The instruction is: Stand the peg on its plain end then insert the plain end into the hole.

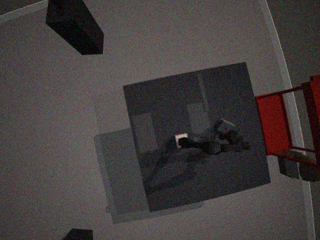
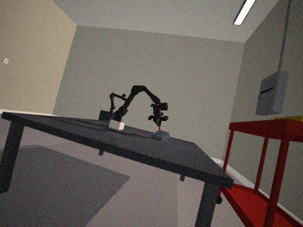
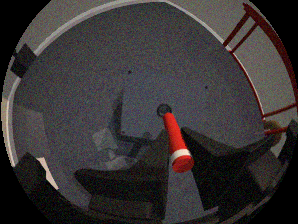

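The sloped grey panel is 2 cm ahead of my gripper tip, 4 cm to the left of it and 9 cm below it. Round my gripper tip: red peg 1 cm to the right, 1 cm above.
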